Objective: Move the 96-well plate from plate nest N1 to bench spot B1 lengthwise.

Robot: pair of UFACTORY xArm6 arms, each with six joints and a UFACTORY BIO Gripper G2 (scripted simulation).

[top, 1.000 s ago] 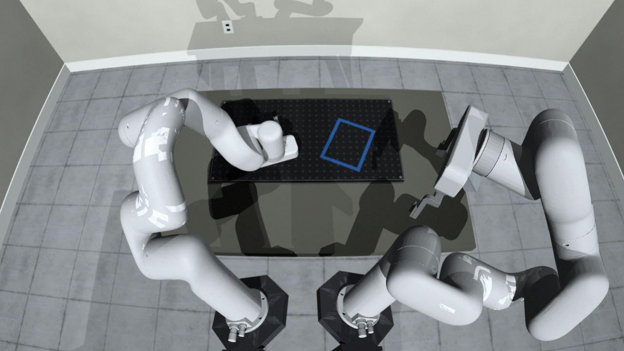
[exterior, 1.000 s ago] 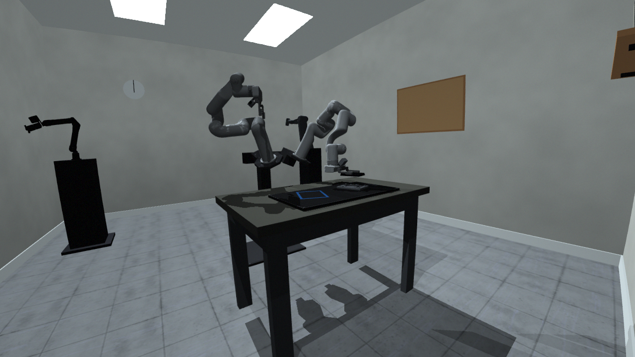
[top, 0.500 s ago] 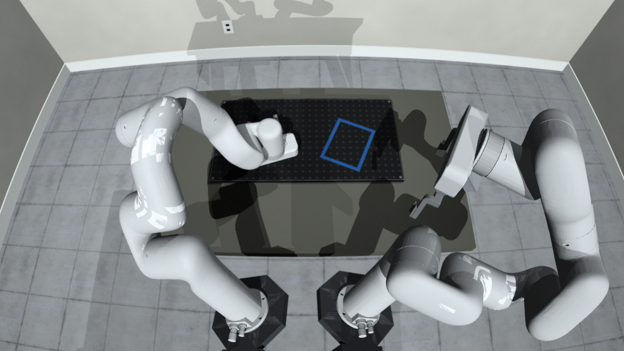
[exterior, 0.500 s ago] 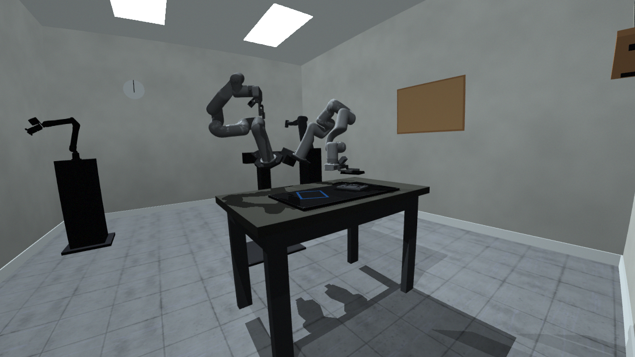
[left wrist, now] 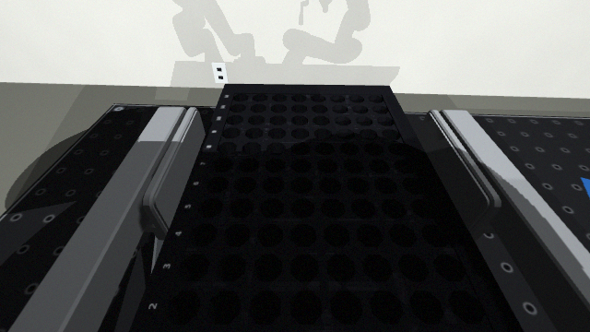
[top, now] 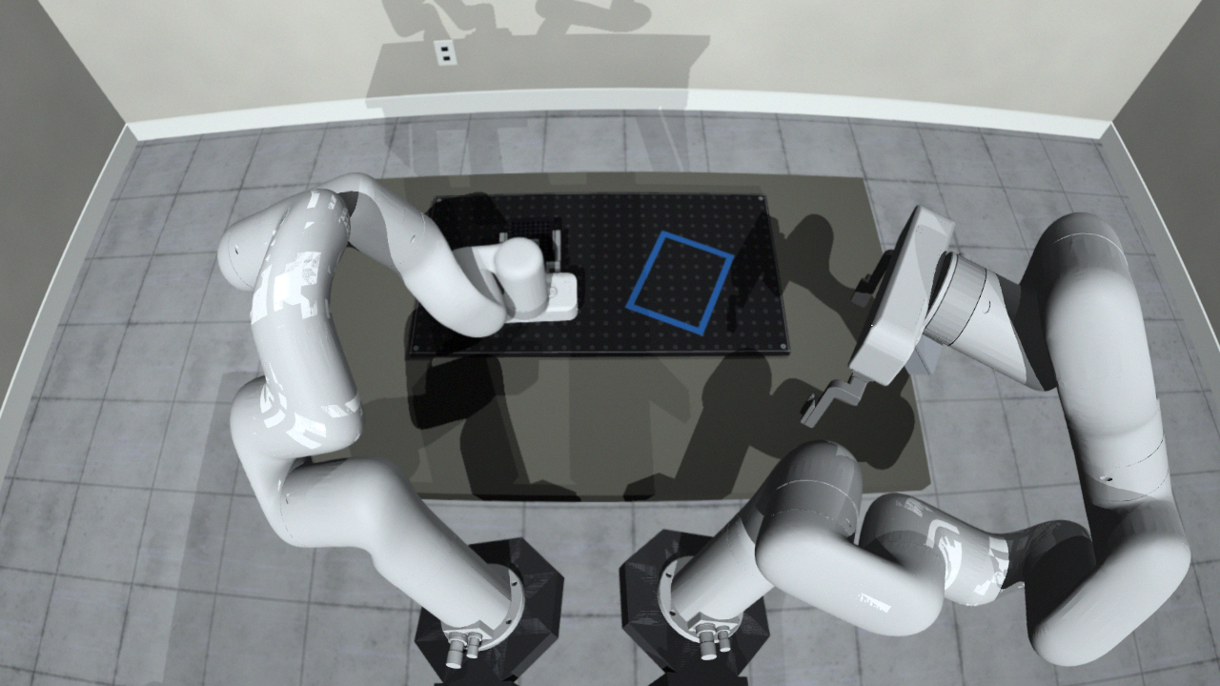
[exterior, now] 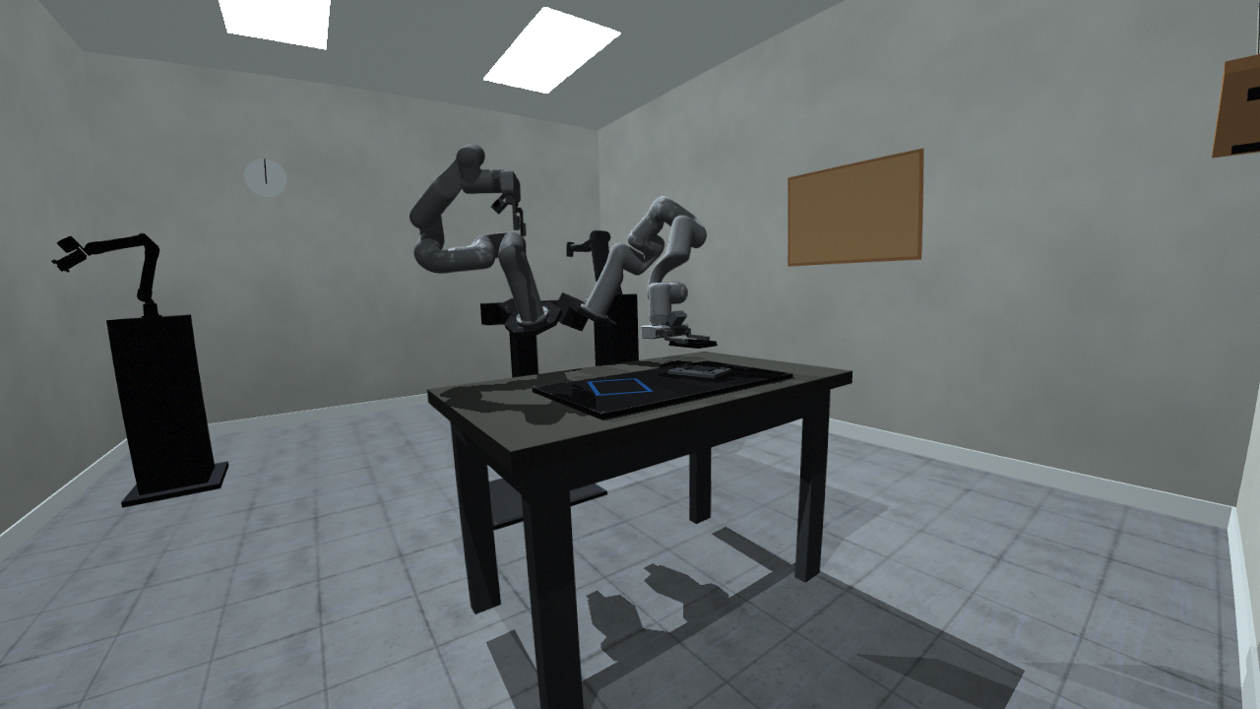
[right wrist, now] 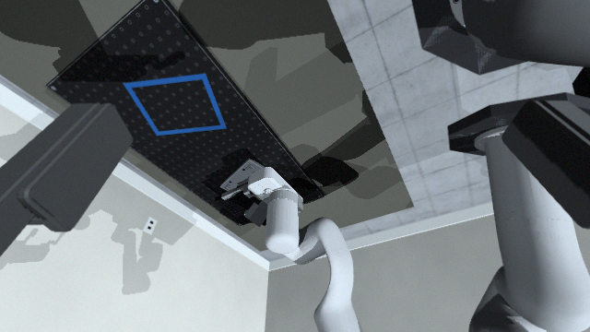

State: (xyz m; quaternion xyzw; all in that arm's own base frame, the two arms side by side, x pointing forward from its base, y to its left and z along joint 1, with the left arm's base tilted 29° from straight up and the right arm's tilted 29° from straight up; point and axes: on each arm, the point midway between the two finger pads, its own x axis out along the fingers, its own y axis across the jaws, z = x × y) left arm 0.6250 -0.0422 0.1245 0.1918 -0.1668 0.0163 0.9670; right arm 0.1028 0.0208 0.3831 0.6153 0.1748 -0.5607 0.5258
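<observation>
Now: left hand 3 cm to the right of the grey plate nest N1 and 10 cm above it. Also, from my left hand: black 96-well plate (1 cm below).
</observation>
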